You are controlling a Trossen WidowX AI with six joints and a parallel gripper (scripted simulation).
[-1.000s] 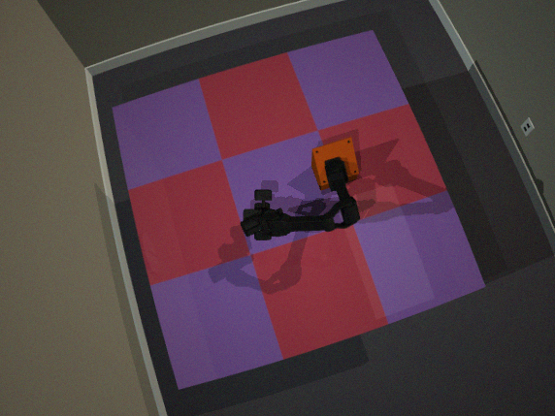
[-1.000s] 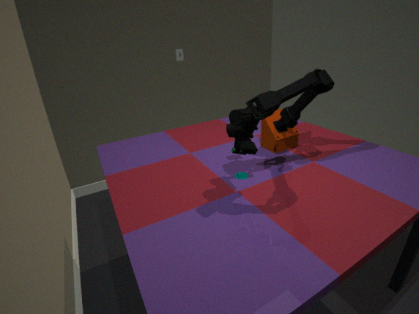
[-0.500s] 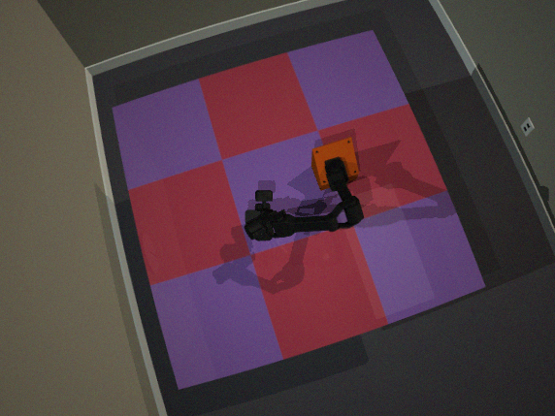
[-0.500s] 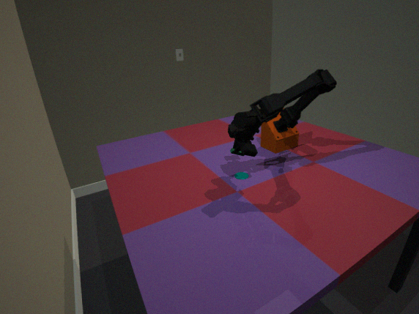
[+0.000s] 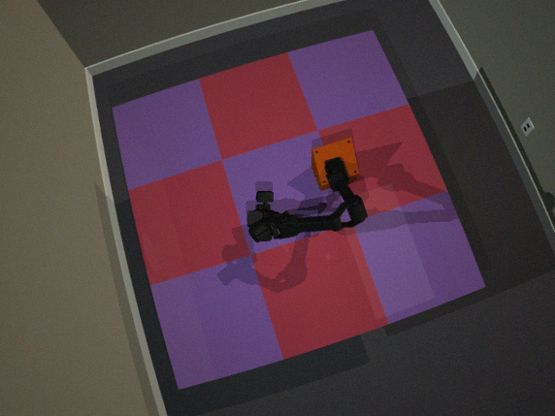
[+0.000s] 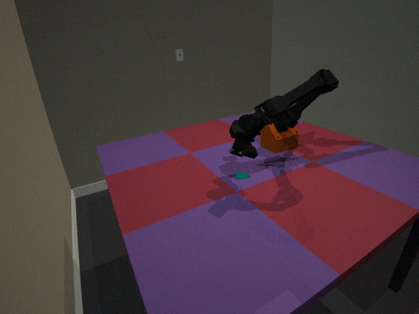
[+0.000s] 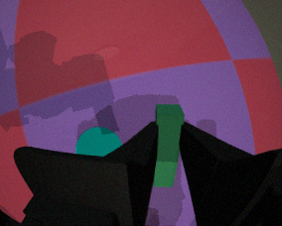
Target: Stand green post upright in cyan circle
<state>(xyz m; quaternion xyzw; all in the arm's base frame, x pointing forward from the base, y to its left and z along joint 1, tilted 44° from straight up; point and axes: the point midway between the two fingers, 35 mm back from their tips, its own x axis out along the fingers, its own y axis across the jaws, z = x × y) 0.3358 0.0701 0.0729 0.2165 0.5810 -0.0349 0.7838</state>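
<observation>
Right now my gripper tip is 1 cm past the cyan circle, 4 cm to the right of it and 10 cm above it. Round my gripper tip: green post: 2 cm behind, 1 cm below.
</observation>
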